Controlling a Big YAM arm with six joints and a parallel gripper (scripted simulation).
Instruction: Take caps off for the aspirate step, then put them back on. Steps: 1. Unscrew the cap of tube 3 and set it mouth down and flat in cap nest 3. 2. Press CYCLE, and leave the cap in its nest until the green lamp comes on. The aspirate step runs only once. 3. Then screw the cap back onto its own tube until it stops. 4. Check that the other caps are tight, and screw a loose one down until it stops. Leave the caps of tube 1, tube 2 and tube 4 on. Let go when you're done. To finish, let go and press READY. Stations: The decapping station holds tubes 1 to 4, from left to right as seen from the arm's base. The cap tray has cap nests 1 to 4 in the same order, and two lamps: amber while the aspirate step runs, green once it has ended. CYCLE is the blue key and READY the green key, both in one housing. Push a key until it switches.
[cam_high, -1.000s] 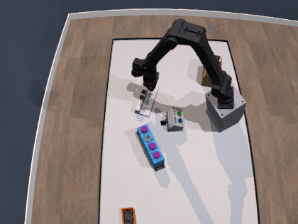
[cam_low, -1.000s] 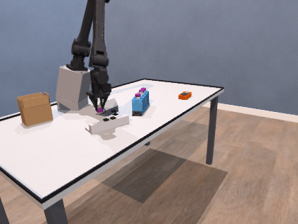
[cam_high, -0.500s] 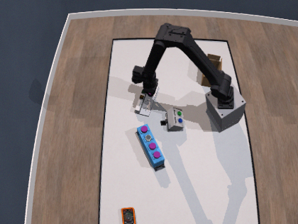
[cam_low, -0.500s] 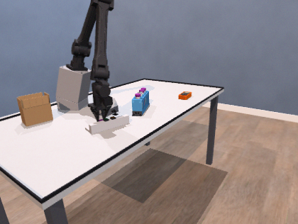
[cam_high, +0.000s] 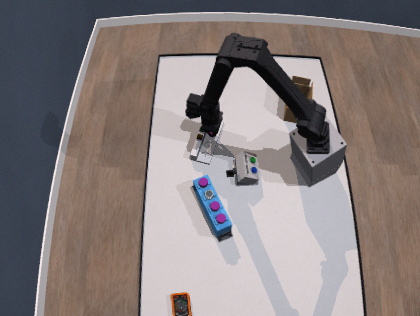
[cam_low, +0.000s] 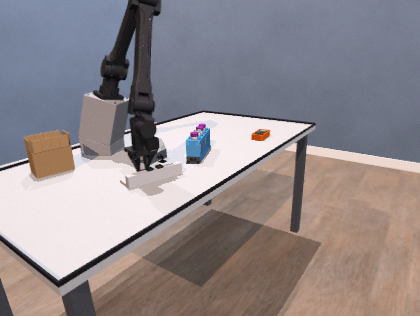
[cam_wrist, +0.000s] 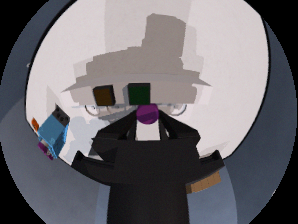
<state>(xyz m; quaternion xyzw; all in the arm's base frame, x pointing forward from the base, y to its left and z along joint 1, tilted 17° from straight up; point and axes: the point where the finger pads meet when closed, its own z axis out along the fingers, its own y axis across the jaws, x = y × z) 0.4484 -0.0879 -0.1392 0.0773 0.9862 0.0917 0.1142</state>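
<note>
Now: hand 18 cm past the green key, 13 cm to the right of it and 3 cm below it. Round my hand: cardboard box: 36 cm behind, 21 cm to the right, 3 cm above; grey key housing: 17 cm behind, 15 cm to the left, 2 cm above; blue key: 19 cm behind, 17 cm to the left, 3 cm above.
</note>
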